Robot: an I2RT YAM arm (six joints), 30 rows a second.
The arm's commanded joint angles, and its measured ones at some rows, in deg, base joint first. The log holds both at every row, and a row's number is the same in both.
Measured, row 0: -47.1, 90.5, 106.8, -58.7, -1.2, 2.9
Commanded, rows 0 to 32: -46.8, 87.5, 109.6, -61.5, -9.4, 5.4; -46.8, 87.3, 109.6, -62.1, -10.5, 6.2; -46.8, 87.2, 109.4, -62.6, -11.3, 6.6; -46.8, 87.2, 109.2, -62.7, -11.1, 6.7; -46.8, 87.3, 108.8, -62.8, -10.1, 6.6; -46.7, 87.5, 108.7, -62.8, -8.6, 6.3; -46.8, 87.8, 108.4, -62.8, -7.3, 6.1; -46.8, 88.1, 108.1, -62.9, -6.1, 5.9; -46.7, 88.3, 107.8, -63.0, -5.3, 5.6; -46.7, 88.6, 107.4, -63.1, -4.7, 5.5; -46.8, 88.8, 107.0, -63.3, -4.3, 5.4; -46.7, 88.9, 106.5, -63.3, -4.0, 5.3; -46.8, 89.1, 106.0, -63.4, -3.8, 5.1; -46.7, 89.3, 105.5, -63.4, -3.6, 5.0; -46.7, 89.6, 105.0, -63.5, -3.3, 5.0; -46.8, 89.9, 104.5, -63.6, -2.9, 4.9; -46.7, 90.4, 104.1, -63.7, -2.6, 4.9; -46.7, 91.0, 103.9, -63.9, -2.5, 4.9; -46.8, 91.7, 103.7, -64.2, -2.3, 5.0; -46.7, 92.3, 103.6, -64.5, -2.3, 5.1; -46.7, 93.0, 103.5, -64.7, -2.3, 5.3; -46.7, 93.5, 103.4, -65.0, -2.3, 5.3; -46.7, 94.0, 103.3, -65.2, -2.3, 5.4; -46.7, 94.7, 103.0, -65.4, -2.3, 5.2; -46.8, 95.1, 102.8, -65.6, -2.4, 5.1; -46.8, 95.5, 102.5, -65.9, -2.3, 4.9; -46.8, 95.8, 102.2, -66.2, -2.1, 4.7; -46.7, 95.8, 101.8, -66.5, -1.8, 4.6; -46.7, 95.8, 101.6, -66.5, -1.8, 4.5; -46.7, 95.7, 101.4, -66.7, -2.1, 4.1; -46.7, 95.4, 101.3, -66.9, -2.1, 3.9; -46.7, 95.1, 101.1, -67.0, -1.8, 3.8; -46.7, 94.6, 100.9, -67.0, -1.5, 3.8
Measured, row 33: -47.0, 95.7, 101.5, -64.8, -2.6, 4.7
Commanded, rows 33 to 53: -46.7, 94.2, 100.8, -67.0, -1.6, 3.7; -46.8, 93.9, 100.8, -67.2, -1.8, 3.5; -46.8, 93.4, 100.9, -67.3, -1.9, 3.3; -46.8, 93.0, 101.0, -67.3, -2.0, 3.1; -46.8, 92.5, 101.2, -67.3, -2.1, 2.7; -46.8, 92.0, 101.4, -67.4, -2.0, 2.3; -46.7, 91.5, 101.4, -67.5, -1.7, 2.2; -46.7, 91.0, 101.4, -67.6, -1.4, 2.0; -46.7, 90.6, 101.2, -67.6, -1.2, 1.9; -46.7, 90.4, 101.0, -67.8, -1.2, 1.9; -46.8, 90.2, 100.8, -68.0, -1.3, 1.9; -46.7, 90.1, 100.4, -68.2, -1.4, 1.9; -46.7, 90.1, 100.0, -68.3, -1.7, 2.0; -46.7, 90.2, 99.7, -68.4, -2.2, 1.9; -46.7, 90.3, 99.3, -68.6, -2.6, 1.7; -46.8, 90.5, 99.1, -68.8, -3.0, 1.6; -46.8, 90.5, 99.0, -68.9, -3.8, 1.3; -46.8, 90.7, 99.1, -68.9, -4.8, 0.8; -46.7, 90.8, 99.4, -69.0, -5.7, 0.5; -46.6, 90.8, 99.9, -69.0, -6.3, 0.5; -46.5, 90.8, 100.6, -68.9, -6.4, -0.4
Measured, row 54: -47.0, 91.0, 99.8, -66.7, -3.7, 1.6
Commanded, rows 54 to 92: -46.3, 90.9, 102.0, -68.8, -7.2, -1.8; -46.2, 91.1, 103.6, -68.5, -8.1, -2.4; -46.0, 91.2, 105.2, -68.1, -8.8, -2.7; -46.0, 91.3, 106.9, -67.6, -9.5, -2.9; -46.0, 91.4, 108.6, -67.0, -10.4, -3.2; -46.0, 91.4, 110.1, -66.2, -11.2, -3.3; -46.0, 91.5, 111.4, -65.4, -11.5, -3.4; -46.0, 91.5, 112.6, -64.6, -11.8, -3.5; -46.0, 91.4, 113.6, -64.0, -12.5, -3.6; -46.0, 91.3, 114.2, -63.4, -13.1, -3.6; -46.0, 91.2, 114.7, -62.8, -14.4, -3.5; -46.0, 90.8, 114.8, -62.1, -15.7, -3.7; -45.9, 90.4, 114.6, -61.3, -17.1, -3.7; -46.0, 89.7, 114.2, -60.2, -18.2, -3.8; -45.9, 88.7, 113.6, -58.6, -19.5, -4.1; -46.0, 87.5, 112.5, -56.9, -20.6, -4.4; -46.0, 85.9, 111.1, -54.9, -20.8, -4.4; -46.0, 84.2, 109.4, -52.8, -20.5, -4.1; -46.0, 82.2, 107.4, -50.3, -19.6, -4.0; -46.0, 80.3, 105.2, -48.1, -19.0, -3.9; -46.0, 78.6, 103.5, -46.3, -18.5, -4.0; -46.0, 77.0, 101.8, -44.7, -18.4, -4.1; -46.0, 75.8, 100.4, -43.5, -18.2, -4.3; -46.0, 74.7, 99.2, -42.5, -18.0, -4.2; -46.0, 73.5, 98.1, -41.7, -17.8, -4.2; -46.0, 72.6, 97.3, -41.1, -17.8, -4.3; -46.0, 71.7, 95.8, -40.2, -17.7, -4.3; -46.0, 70.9, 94.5, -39.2, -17.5, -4.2; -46.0, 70.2, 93.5, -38.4, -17.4, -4.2; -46.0, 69.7, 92.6, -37.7, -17.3, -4.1; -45.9, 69.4, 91.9, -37.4, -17.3, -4.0; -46.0, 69.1, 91.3, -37.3, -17.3, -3.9; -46.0, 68.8, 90.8, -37.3, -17.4, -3.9; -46.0, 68.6, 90.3, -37.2, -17.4, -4.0; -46.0, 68.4, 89.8, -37.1, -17.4, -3.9; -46.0, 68.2, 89.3, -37.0, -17.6, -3.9; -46.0, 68.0, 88.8, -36.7, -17.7, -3.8; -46.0, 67.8, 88.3, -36.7, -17.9, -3.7; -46.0, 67.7, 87.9, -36.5, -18.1, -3.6
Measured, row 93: -46.3, 69.1, 89.2, -39.2, -17.6, -3.9
